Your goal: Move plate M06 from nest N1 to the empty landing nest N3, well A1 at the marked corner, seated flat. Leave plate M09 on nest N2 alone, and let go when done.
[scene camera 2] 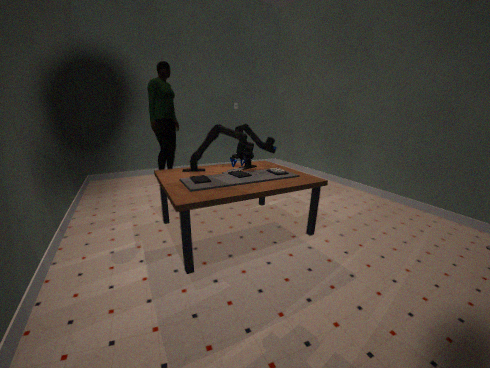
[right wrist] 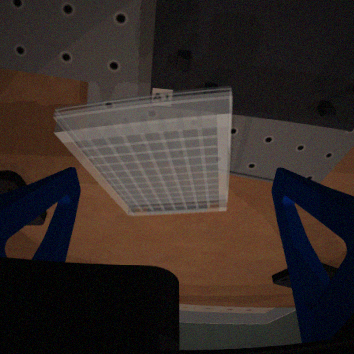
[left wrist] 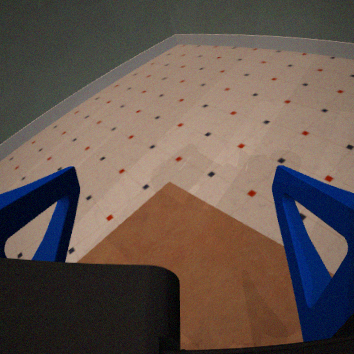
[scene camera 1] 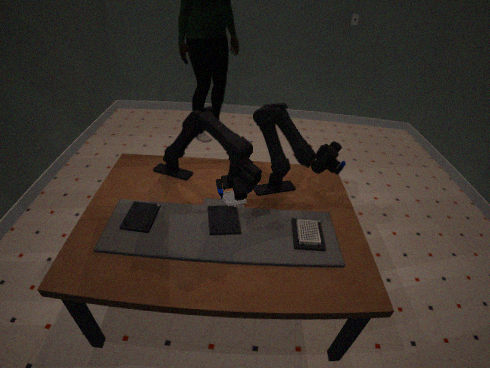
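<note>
A clear plate [scene camera 1: 234, 198] [right wrist: 170, 155] with an "A1" tag on its upper edge stands tilted at the mat's back edge, behind the dark middle nest [scene camera 1: 224, 220] [scene camera 2: 240, 174] [right wrist: 275, 55]. My right gripper [scene camera 1: 232, 193] [scene camera 2: 237, 162] [right wrist: 175, 178] is open around it, with gaps at the fingertips. What the plate rests on is unclear. A white plate [scene camera 1: 309, 232] [scene camera 2: 277, 171] sits on the nest [scene camera 1: 309, 247] at the picture's right. The nest [scene camera 1: 140, 216] [scene camera 2: 200, 179] at the picture's left is empty. Nest and plate names are unreadable. My left gripper [scene camera 1: 340, 168] [left wrist: 175, 176] is open and empty, raised over the table's right side.
The grey perforated mat [scene camera 1: 175, 240] [scene camera 2: 220, 182] [right wrist: 40, 30] bears the nests on a wooden table [scene camera 1: 200, 285] [scene camera 2: 250, 193] [left wrist: 175, 225]. The arm bases [scene camera 1: 173, 172] [scene camera 1: 275, 188] are behind the mat. A person in green [scene camera 1: 207, 25] [scene camera 2: 161, 102] stands behind the table.
</note>
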